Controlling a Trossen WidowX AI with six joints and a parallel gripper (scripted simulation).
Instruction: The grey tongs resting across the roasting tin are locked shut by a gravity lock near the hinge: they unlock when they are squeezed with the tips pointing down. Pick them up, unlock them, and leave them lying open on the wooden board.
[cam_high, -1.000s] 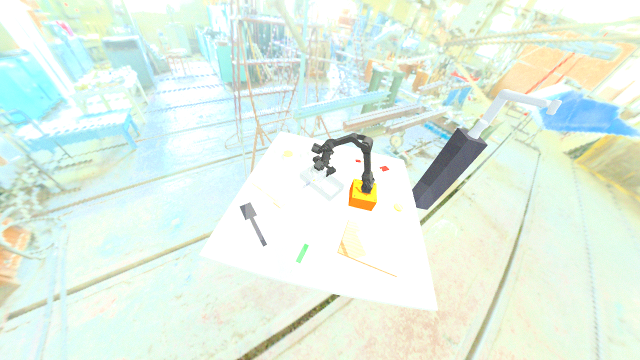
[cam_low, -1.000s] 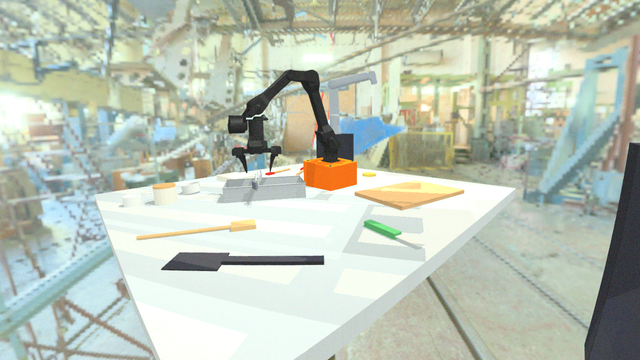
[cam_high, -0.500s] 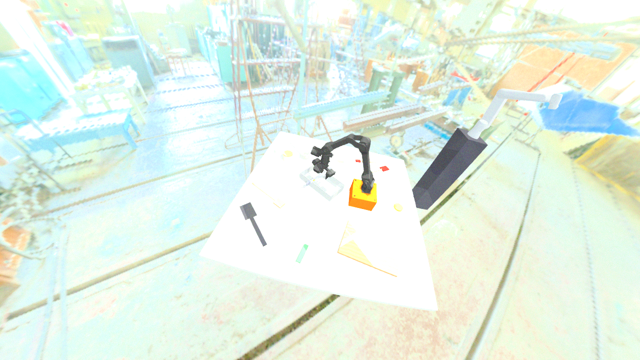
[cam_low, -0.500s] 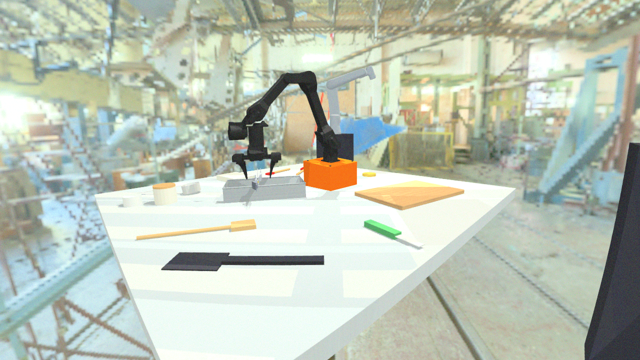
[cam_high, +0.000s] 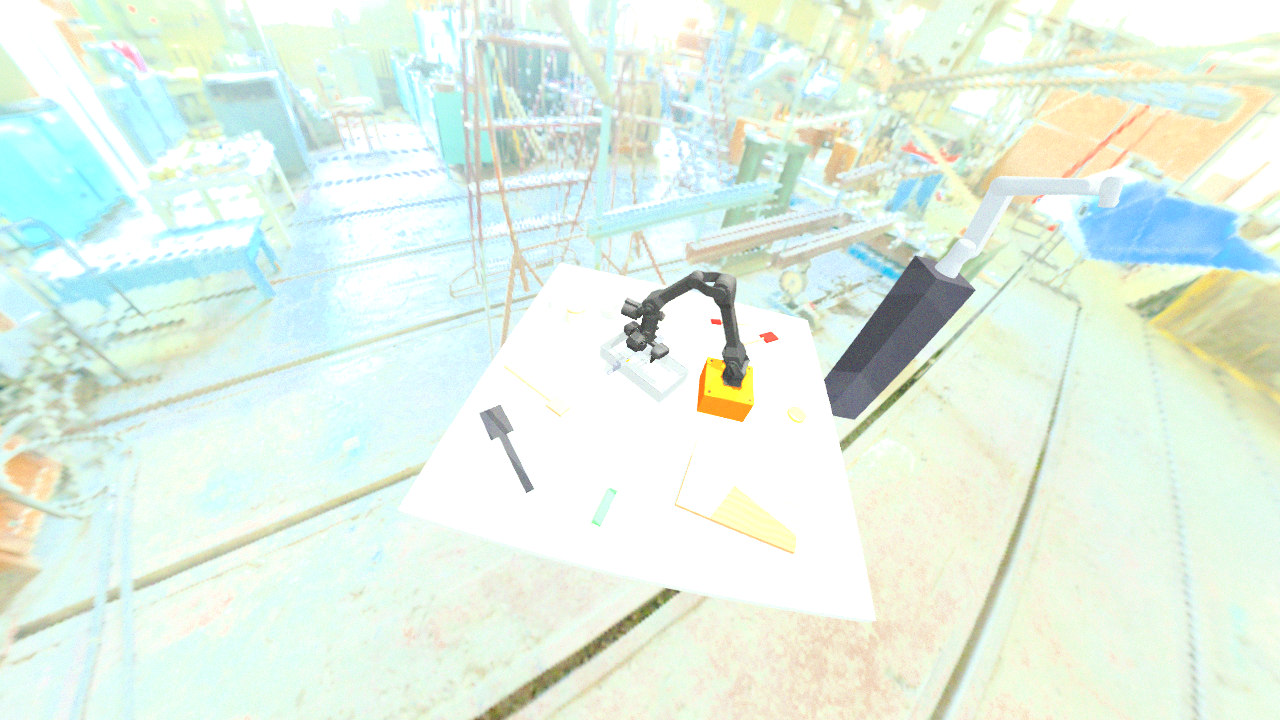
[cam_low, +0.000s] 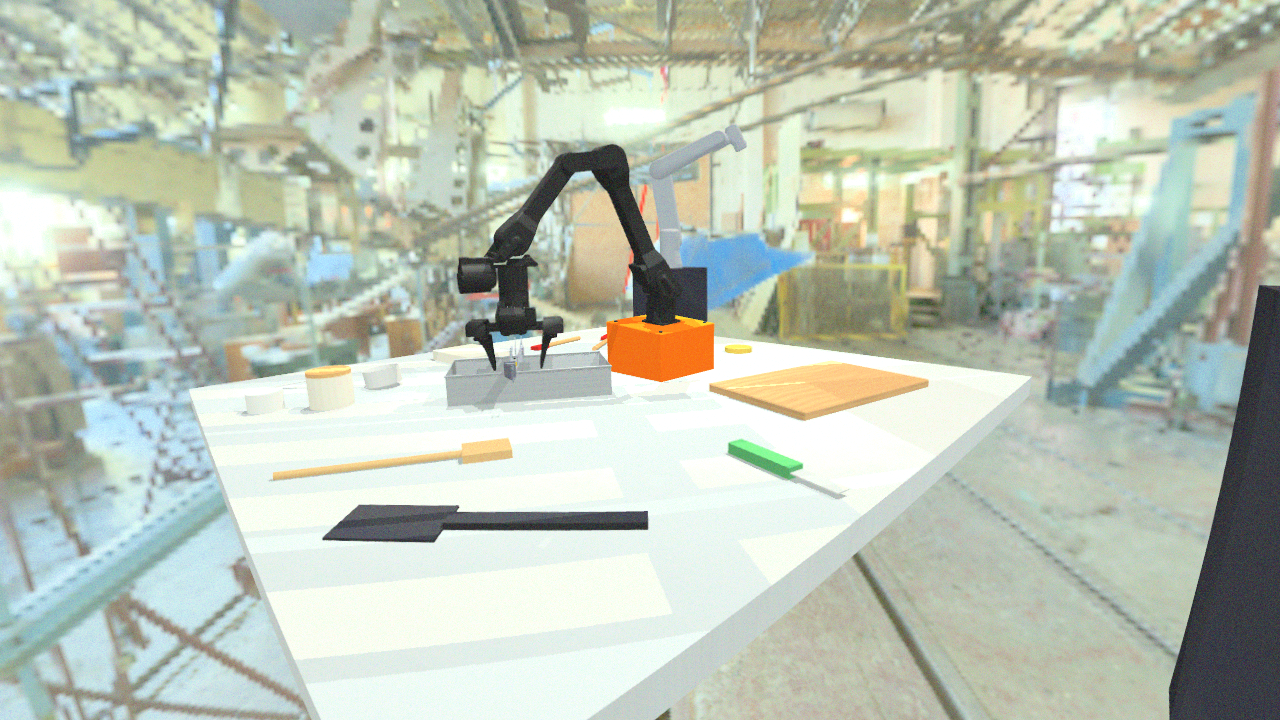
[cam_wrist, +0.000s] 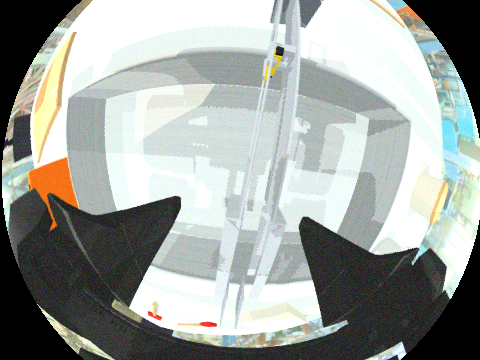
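My gripper tip is now 10 mm past the grey roasting tin, 20 mm to the right of it and 10 mm above it. From my gripper tip the other things lie so: wooden board: 370 mm behind, 460 mm to the left, 30 mm below; green-handled tool: 40 mm ahead, 620 mm to the left, 30 mm below; black spatula: 360 mm ahead, 440 mm to the left, 40 mm below.
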